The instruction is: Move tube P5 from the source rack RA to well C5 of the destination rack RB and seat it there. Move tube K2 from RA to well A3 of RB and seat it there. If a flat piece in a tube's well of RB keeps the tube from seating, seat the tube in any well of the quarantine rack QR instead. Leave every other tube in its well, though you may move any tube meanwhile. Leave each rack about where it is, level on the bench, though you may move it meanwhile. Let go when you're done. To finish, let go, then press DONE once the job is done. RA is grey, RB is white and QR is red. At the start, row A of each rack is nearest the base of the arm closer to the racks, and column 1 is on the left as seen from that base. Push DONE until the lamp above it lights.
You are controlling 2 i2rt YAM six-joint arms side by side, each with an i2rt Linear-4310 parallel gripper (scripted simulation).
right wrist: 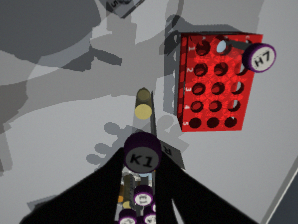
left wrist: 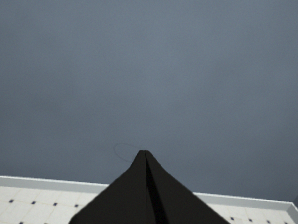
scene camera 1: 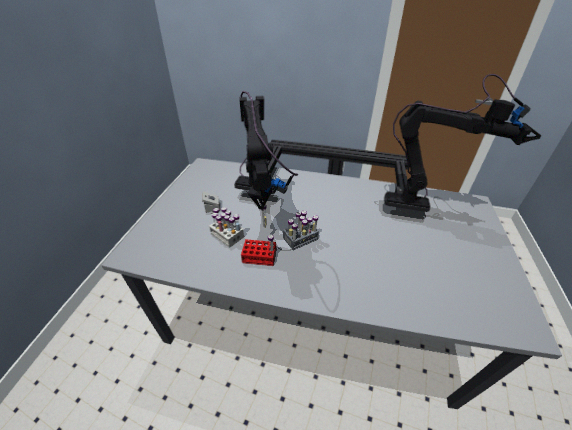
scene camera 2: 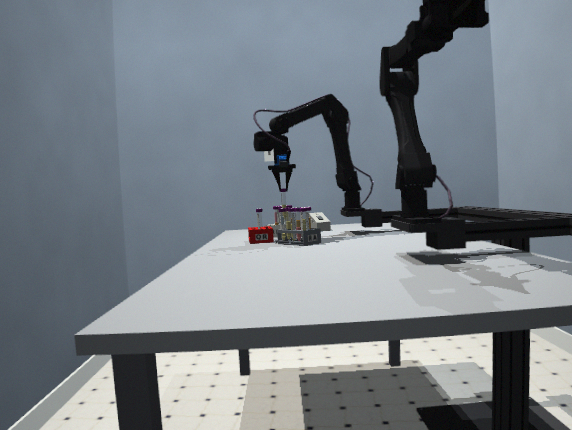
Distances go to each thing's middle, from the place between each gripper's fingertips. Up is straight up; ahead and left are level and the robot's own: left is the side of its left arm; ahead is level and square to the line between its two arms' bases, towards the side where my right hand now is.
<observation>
My right gripper is now 90 mm short of the red rack QR (scene camera 1: 247, 250) and 170 mm above it.
My left gripper is now 103 cm to the left of the red rack QR, 46 cm above it and 36 cm short of it.
</observation>
